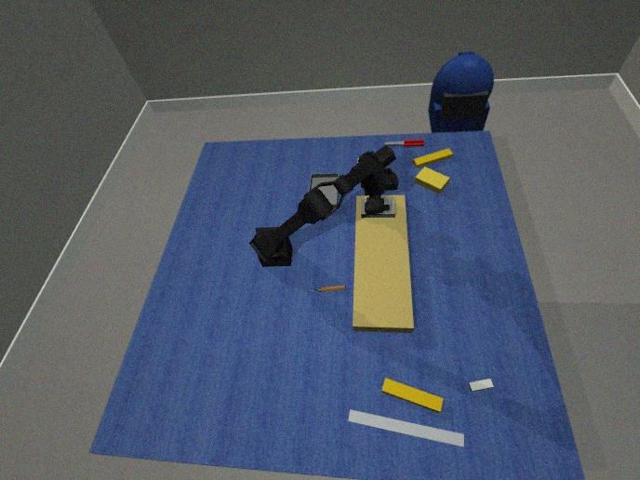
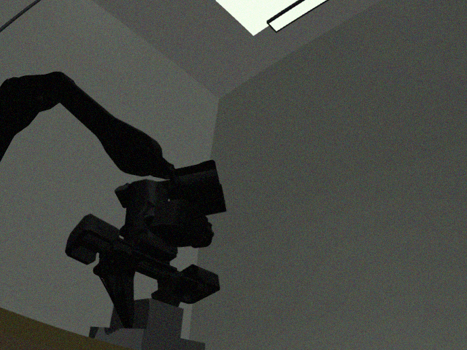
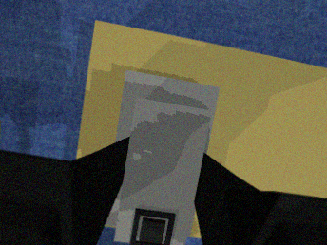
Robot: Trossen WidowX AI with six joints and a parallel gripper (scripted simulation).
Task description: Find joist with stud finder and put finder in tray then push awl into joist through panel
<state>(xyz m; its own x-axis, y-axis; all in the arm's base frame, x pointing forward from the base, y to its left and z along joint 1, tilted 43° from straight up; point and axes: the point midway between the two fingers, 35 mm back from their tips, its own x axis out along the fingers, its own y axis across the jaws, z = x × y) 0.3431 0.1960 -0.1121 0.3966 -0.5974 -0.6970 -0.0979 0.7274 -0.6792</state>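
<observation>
Now: the square light 4 cm behind my gripper tip and 3 cm above it. Round my gripper tip: stud finder: 2 cm behind, 2 cm above; then orange-handled awl: 33 cm to the right, 16 cm behind, 6 cm below; then grey tray: 23 cm behind, 11 cm to the left, 5 cm below.
</observation>
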